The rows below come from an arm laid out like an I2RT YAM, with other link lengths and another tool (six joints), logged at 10 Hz.
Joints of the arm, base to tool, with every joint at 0 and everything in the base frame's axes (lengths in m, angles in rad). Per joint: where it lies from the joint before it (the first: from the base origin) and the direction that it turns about. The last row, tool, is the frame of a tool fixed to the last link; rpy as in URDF.
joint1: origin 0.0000 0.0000 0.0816 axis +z
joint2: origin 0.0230 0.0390 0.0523 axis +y
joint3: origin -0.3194 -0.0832 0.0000 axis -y
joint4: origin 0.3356 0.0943 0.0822 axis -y
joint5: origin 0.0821 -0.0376 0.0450 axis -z
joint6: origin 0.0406 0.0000 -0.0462 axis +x
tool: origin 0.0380 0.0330 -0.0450 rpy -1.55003 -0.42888 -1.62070
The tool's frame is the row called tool.
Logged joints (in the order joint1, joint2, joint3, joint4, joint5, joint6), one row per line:
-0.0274 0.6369 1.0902 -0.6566 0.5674 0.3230
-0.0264 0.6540 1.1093 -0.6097 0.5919 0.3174
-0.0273 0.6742 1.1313 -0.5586 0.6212 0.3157
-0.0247 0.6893 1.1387 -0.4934 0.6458 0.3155
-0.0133 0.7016 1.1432 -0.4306 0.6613 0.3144
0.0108 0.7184 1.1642 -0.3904 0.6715 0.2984
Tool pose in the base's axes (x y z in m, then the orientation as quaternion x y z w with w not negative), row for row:
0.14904 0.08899 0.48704 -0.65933 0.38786 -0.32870 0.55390
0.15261 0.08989 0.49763 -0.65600 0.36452 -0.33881 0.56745
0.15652 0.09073 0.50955 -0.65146 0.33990 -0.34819 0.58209
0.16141 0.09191 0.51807 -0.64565 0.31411 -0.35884 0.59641
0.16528 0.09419 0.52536 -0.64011 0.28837 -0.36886 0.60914
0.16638 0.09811 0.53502 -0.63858 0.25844 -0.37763 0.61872
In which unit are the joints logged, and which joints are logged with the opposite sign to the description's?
The joints are logged in radians. Opposite sign: joint5.
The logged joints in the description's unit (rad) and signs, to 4 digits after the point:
-0.0274 0.6369 1.0902 -0.6566 -0.5674 0.3230
-0.0264 0.6540 1.1093 -0.6097 -0.5919 0.3174
-0.0273 0.6742 1.1313 -0.5586 -0.6212 0.3157
-0.0247 0.6893 1.1387 -0.4934 -0.6458 0.3155
-0.0133 0.7016 1.1432 -0.4306 -0.6613 0.3144
0.0108 0.7184 1.1642 -0.3904 -0.6715 0.2984

